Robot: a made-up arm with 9 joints.
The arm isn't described. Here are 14 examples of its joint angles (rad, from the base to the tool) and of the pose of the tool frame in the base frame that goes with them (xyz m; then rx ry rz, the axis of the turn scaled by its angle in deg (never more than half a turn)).
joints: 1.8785 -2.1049 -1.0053 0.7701 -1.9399 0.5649 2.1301 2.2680 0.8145
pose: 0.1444 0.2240 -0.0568 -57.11 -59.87 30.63
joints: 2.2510 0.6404 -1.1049 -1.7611 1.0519 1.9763 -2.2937 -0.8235 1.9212
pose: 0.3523 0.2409 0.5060 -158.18 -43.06 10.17
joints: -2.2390 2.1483 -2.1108 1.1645 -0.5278 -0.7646 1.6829 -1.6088 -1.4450
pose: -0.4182 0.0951 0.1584 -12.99 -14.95 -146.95
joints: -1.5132 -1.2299 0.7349 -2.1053 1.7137 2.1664 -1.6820 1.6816 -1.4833
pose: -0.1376 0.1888 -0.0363 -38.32 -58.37 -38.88
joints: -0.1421 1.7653 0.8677 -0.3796 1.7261 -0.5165 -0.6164 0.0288 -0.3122
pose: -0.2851 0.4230 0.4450 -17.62 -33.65 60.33
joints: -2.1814 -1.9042 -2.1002 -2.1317 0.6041 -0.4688 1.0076 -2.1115 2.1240
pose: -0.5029 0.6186 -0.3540 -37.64 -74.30 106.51
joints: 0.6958 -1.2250 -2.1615 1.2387 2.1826 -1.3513 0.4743 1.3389 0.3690
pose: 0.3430 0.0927 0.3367 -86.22 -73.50 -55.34
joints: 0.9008 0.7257 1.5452 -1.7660 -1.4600 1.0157 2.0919 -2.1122 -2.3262
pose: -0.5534 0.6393 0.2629 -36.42 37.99 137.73
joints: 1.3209 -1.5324 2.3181 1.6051 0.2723 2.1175 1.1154 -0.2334 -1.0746
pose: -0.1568 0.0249 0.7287 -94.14 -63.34 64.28
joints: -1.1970 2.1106 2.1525 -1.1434 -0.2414 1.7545 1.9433 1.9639 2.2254
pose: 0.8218 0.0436 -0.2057 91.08 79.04 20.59
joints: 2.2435 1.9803 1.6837 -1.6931 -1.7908 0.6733 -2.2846 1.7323 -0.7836
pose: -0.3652 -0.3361 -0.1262 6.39 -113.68 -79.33
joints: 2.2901 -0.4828 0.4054 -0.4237 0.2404 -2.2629 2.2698 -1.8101 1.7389
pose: 0.2542 -0.5580 0.1377 -6.02 70.57 -99.70
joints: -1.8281 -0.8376 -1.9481 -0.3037 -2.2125 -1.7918 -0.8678 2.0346 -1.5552
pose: 0.0025 0.0377 0.4189 6.36 -110.87 22.21
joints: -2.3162 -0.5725 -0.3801 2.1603 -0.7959 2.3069 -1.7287 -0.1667 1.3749
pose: -0.2461 0.0012 0.6790 -39.07 93.55 -112.63
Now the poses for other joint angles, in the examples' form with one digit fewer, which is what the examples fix.
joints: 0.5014 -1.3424 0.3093 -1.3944 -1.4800 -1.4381 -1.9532 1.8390 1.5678
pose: -0.082 -0.447 0.139 14.6 -102.3 25.3
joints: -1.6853 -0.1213 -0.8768 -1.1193 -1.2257 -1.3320 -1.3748 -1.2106 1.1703
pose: -0.442 0.303 0.251 13.5 22.0 -160.8
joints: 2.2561 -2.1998 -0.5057 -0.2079 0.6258 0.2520 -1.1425 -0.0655 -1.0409
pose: 0.189 -0.507 -0.308 130.0 4.4 -25.4
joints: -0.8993 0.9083 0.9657 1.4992 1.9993 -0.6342 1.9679 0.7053 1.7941
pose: 0.029 0.609 0.003 -85.8 137.3 21.9
